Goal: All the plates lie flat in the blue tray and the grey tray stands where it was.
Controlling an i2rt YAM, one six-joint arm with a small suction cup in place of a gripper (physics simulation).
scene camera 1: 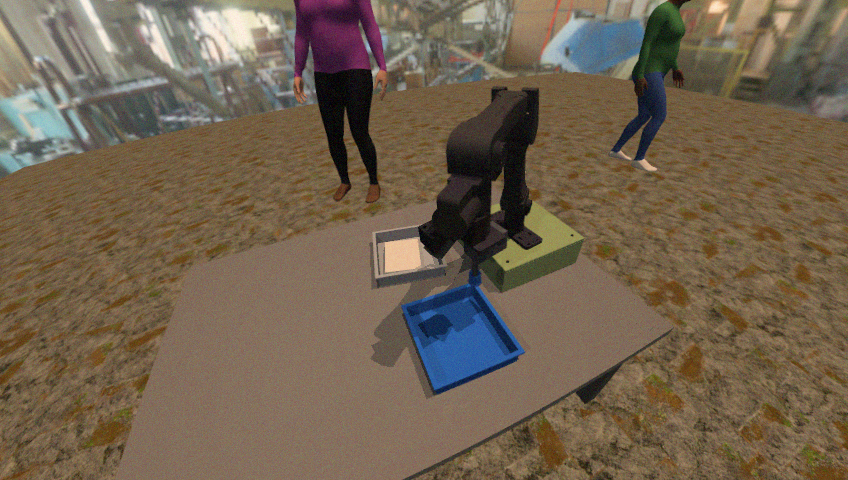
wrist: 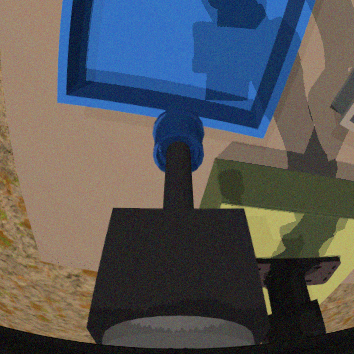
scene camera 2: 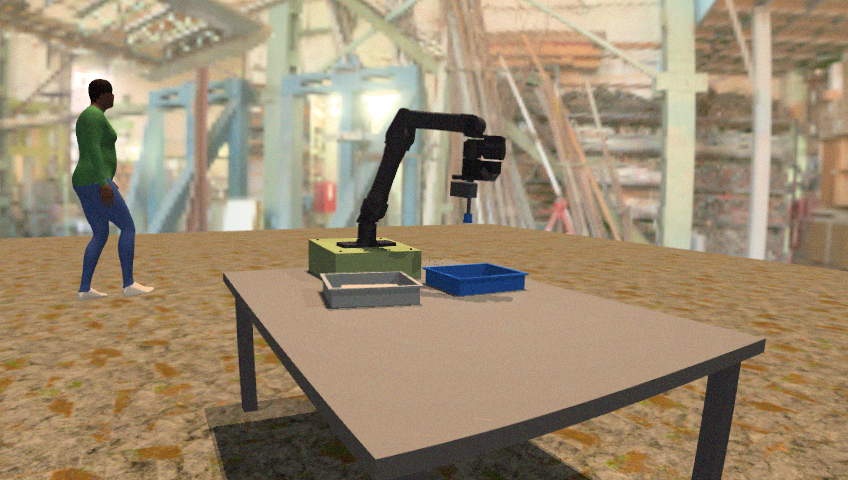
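Pixels of known places: hand, its tool point: (scene camera 1: 474, 281) (wrist: 177, 130) (scene camera 2: 467, 222); arm's base, origin of its link: (scene camera 1: 512, 229) (wrist: 282, 270) (scene camera 2: 366, 245).
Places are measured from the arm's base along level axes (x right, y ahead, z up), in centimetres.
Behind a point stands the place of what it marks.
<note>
A cream plate (scene camera 1: 401, 255) {x 15.7, y 34.2, z -7.4 cm} (scene camera 2: 360, 286) {x 17.0, y 28.7, z -7.6 cm} lies in the grey tray (scene camera 1: 410, 277) {x 5.2, y 35.8, z -8.1 cm} (scene camera 2: 371, 297) {x 20.4, y 41.6, z -7.9 cm}; the arm covers part of this tray in scene camera 1, so I cannot tell whether more plates lie there. A corner of the grey tray (wrist: 344, 97) {x 2.6, y 27.2, z -8.2 cm} shows at the right in the wrist view. The blue tray (scene camera 1: 470, 359) {x -26.3, y 34.5, z -9.8 cm} (scene camera 2: 476, 286) {x -12.4, y 43.6, z -7.9 cm} (wrist: 130, 50) {x -25.2, y 29.1, z -9.8 cm} shows bare floor with dark arm shadows and no plate. My blue suction cup (scene camera 1: 474, 278) (scene camera 2: 467, 218) (wrist: 178, 130) is open and carries nothing. It hangs high above the blue tray's edge nearest the base.
The arm stands on a green base block (scene camera 1: 538, 249) {x -11.7, y 0.2, z -0.1 cm} (scene camera 2: 363, 261) {x 7.5, y 12.2, z -3.4 cm} (wrist: 285, 190) {x -3.1, y 13.2, z -4.9 cm}, close to both trays on the table (scene camera 1: 267, 356) {x -0.3, y 80.9, z -10.1 cm} (scene camera 2: 505, 368) {x 22.8, y 93.8, z -10.1 cm}. A person in purple (scene camera 1: 336, 35) and a person in green (scene camera 1: 659, 41) (scene camera 2: 95, 142) stand on the ground beyond the table.
</note>
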